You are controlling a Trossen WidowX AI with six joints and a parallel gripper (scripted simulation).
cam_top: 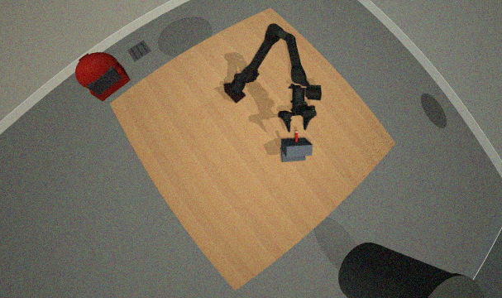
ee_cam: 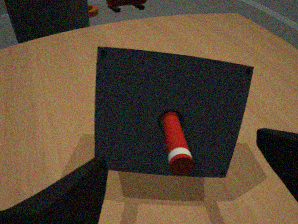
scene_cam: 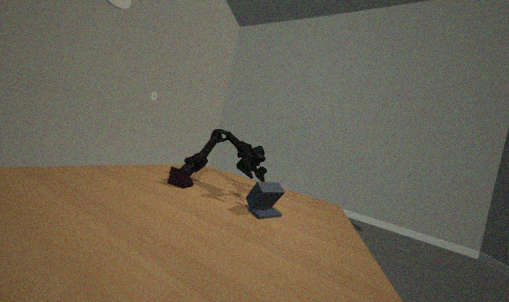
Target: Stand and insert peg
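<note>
My gripper tip is now 10 mm short of the red peg, 10 mm to the left of it and 20 mm above it. Also, from my gripper tip: blue-grey sloped panel 60 mm ahead, 40 mm to the right, 50 mm below.
</note>
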